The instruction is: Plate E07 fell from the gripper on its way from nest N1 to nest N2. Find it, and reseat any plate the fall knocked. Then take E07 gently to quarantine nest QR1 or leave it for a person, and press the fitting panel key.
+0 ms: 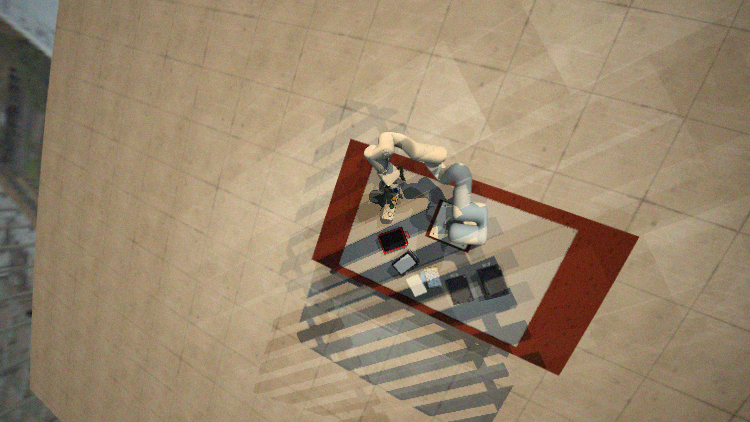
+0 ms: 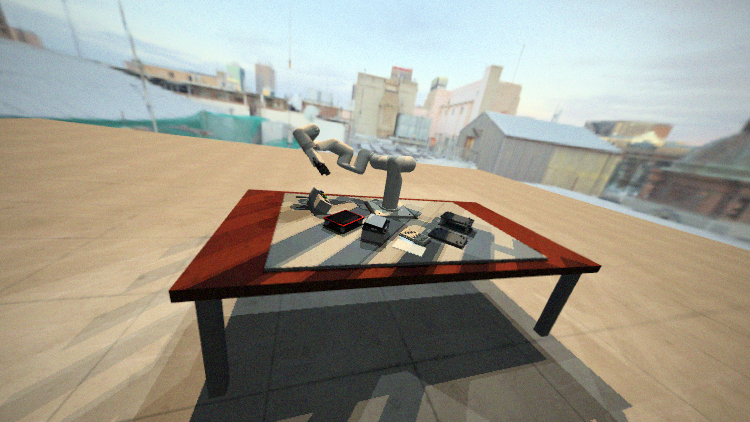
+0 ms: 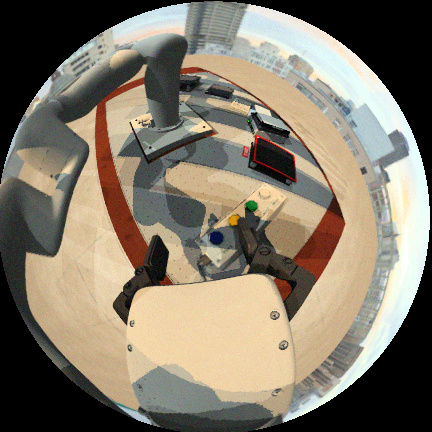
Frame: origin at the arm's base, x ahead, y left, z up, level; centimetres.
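Seen in the pictures: gripper, fingertip midpoint: (image 1: 398, 186) (image 2: 326, 174) (image 3: 198, 236); arm's base at its link origin: (image 2: 389, 207) (image 3: 164, 121).
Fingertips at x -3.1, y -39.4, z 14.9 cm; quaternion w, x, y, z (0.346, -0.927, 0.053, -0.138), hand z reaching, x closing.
Observation:
Pixels of each thing's top centre, then the offset from my fingertips to it.
- key panel at its top centre: (image 3: 254, 220) (image 2: 320, 192) (image 1: 388, 201) dz -8.0, dx +11.2, dy -1.5 cm
- blue key at its top centre: (image 3: 217, 237) dz -8.9, dx +3.4, dy -1.7 cm
- yellow key at its top centre: (image 3: 236, 220) dz -8.9, dx +8.2, dy -0.2 cm
- green key at its top centre: (image 3: 253, 205) dz -8.9, dx +12.9, dy +1.3 cm
- pale key at its top centre: (image 3: 266, 192) dz -8.9, dx +17.7, dy +2.8 cm
- red-rimmed black nest at its top centre: (image 3: 277, 155) (image 2: 344, 216) (image 1: 392, 240) dz -11.7, dx +31.8, dy +12.8 cm
- speckled plate at its top centre: (image 2: 415, 235) (image 3: 241, 103) (image 1: 432, 277) dz -14.9, dx +38.7, dy +46.5 cm
- flat white piece at its top centre: (image 2: 409, 246) (image 3: 263, 112) (image 1: 416, 285) dz -15.6, dx +49.3, dy +41.1 cm
- dark box with a grey top, top centre: (image 3: 273, 120) (image 2: 376, 219) (image 1: 404, 264) dz -8.6, dx +39.3, dy +26.8 cm
My gripper (image 1: 390, 195) (image 2: 323, 169) (image 3: 198, 236) is open and empty, raised above the key panel (image 1: 388, 213) (image 2: 320, 203) (image 3: 270, 199). The panel shows a blue key (image 3: 216, 237), a yellow key (image 3: 234, 220), a green key (image 3: 251, 205) and a pale key (image 3: 264, 193); a finger covers part of it. The red-rimmed black nest (image 1: 393, 239) (image 2: 343, 219) (image 3: 275, 159) has no plate visible on it. A speckled plate (image 1: 431, 277) (image 2: 414, 235) lies beside a flat white piece (image 1: 416, 285) (image 2: 409, 246). Which plate is E07 cannot be read.
A dark box with a grey top (image 1: 404, 263) (image 2: 376, 224) (image 3: 271, 120) stands beyond the red-rimmed nest. Two dark units (image 1: 459, 288) (image 1: 493, 280) lie farther along; their labels are unreadable. The arm's base plate (image 1: 439, 226) (image 3: 165, 142) is bolted near the table's rear edge.

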